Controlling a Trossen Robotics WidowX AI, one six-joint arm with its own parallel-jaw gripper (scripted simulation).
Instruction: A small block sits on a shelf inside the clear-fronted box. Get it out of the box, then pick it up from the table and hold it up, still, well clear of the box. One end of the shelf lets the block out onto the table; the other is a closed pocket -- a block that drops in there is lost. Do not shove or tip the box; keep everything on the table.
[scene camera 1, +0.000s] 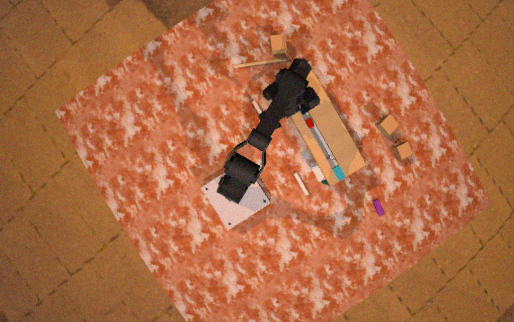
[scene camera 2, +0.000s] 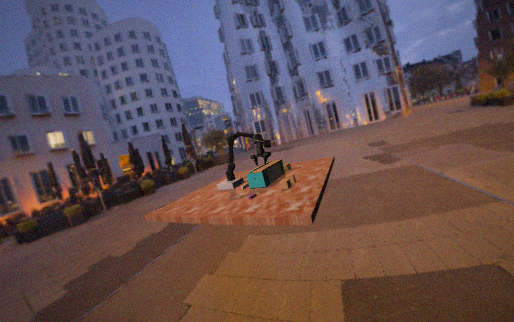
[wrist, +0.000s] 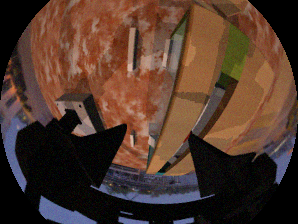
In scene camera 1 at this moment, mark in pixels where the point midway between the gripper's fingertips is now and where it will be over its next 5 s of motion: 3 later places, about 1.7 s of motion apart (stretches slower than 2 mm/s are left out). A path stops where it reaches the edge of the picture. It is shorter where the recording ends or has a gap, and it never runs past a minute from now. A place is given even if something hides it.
My gripper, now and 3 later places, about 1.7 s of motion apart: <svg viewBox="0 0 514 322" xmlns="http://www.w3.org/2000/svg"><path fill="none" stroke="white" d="M291 119L297 132L302 143L304 145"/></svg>
